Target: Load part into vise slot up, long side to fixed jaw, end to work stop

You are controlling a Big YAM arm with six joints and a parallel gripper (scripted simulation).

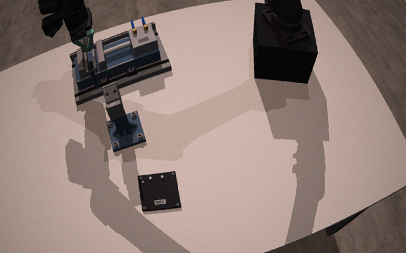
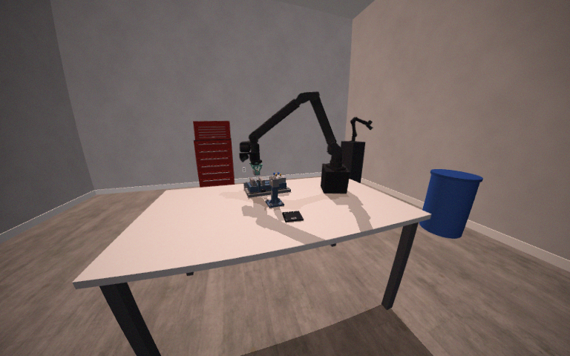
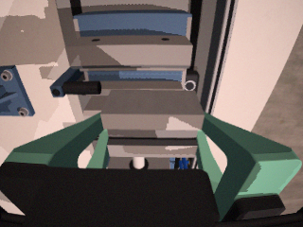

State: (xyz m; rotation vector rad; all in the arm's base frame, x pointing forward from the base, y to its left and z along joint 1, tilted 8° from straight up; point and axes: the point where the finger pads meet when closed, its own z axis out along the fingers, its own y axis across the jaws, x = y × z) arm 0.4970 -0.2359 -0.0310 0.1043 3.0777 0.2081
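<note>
Now: hand 1 cm below the part. The rest, counted from my hand: fixed jaw (4 cm ahead, 2 cm to the left, 6 cm below); moving jaw (3 cm behind, 2 cm to the left, 6 cm below); dark short rod (1 cm ahead, 7 cm to the left, 4 cm below).
</note>
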